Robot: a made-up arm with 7 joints.
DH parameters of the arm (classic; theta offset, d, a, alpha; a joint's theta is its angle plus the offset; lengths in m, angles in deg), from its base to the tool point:
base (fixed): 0 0 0 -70
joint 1: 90 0 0 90
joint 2: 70 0 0 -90
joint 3: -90 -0.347 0.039 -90
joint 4: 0 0 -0.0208 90
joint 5: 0 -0.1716 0 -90
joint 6: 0 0 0 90
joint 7: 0 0 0 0
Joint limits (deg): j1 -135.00..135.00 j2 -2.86..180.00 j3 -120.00..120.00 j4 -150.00..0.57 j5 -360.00..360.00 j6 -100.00..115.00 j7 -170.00..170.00
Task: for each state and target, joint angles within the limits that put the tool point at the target. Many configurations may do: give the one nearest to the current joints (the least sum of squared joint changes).
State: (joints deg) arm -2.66 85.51 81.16 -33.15 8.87 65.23 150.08
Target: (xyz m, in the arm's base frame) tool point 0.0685 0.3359 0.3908
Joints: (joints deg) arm 10.92 130.26 77.68 -24.48 8.87 65.23 150.08
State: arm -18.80 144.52 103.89 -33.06 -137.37 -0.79 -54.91
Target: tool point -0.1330 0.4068 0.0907
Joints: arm -65.73 98.46 120.00 -84.18 -137.37 -0.79 -54.91
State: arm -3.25 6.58 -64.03 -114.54 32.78 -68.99 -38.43
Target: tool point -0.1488 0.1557 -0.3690
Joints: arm 28.30 51.18 -73.79 -88.57 32.78 -68.99 -38.43
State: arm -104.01 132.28 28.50 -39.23 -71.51 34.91 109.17
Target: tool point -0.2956 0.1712 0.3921
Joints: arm -54.35 160.32 27.66 -24.01 -71.51 34.91 109.17
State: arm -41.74 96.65 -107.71 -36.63 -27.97 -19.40 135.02
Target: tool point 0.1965 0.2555 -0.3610
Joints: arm -31.28 54.66 -107.54 -60.28 -27.97 -19.40 135.02
